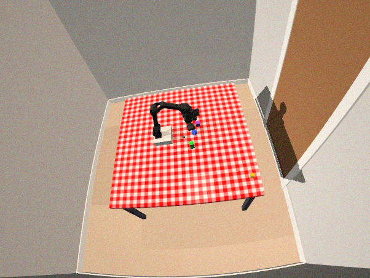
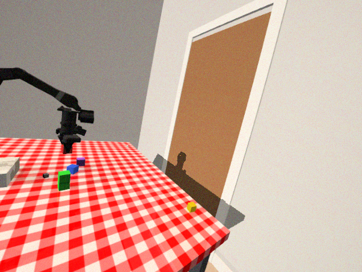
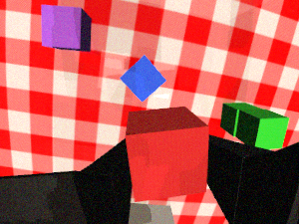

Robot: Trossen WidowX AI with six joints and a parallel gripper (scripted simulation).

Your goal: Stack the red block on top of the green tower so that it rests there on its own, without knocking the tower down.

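Now: the blue block 30 mm ahead of my gripper tip, 10 mm to the left of it and 110 mm below it. From my gripper tip the other things lie so: red block (10 mm above); then small grey block (70 mm behind, 10 mm to the right, 120 mm below); then purple block (80 mm ahead, 100 mm to the left, 110 mm below).
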